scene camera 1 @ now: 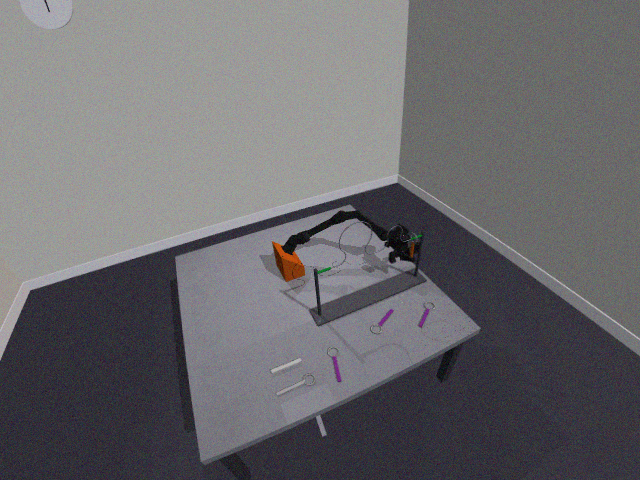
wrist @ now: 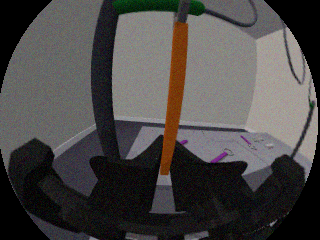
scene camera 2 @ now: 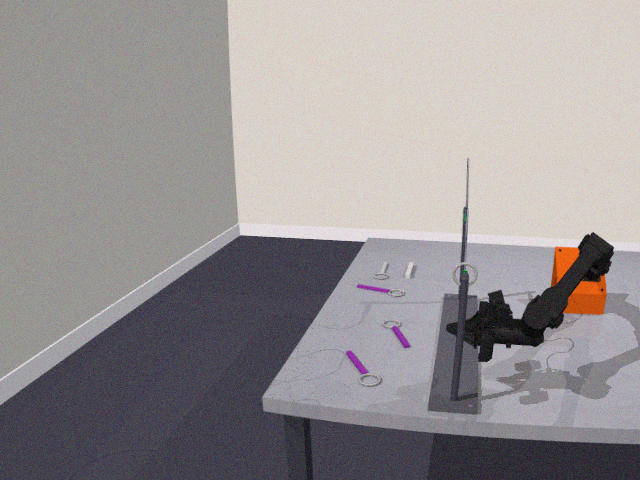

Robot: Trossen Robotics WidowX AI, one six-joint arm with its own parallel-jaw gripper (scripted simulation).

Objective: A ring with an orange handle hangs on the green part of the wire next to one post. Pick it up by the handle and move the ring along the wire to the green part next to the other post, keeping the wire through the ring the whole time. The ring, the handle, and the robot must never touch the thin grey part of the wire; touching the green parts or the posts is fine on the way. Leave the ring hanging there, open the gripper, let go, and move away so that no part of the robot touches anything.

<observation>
I see my gripper (scene camera 2: 446,327).
My gripper shows as well in the wrist view (wrist: 165,138).
</observation>
